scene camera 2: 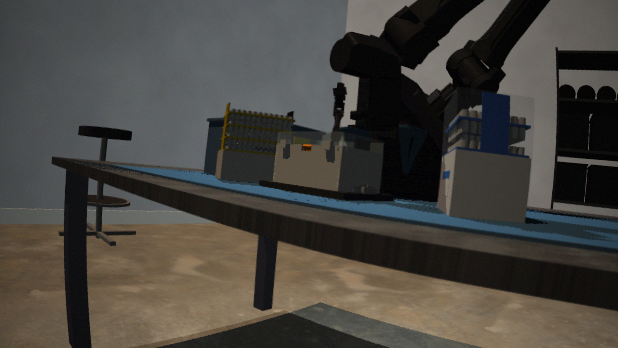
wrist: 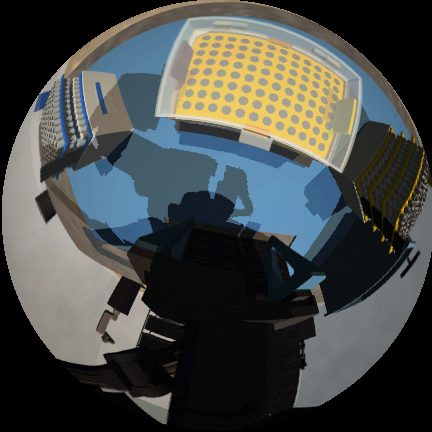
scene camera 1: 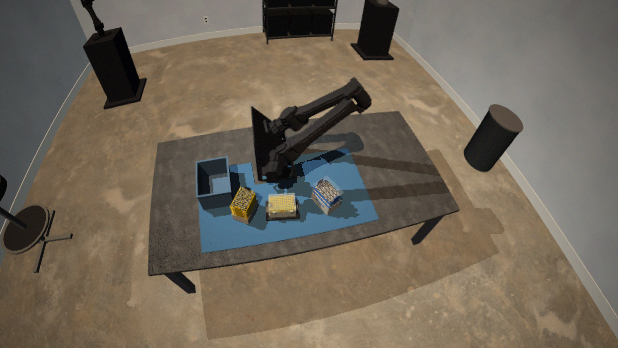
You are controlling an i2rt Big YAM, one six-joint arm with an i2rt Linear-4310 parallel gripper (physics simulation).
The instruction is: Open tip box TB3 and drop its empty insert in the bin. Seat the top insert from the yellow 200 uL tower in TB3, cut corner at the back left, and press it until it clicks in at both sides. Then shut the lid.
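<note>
Tip box TB3 [scene camera 1: 282, 205] [scene camera 2: 328, 162] [wrist: 261, 88] stands mid-mat with its clear lid shut over a yellow insert of empty holes. The yellow 200 uL tower [scene camera 1: 243, 203] [scene camera 2: 252, 138] [wrist: 395, 181] stands to its left in scene camera 1. The blue bin [scene camera 1: 212, 176] [scene camera 2: 214, 142] stands behind that tower. My gripper [scene camera 1: 276, 172] [scene camera 2: 380, 138] [wrist: 232, 230] is open and empty. It hangs low over the mat just behind TB3, apart from the box.
A blue-trimmed tip tower [scene camera 1: 327, 195] [scene camera 2: 484, 151] [wrist: 68, 116] stands to the right of TB3. The blue mat [scene camera 1: 224, 233] lies on the dark table [scene camera 1: 172, 242]. The arm's black mount plate [scene camera 1: 260, 142] stands behind the mat. A dark cylinder [scene camera 1: 493, 137] stands on the floor.
</note>
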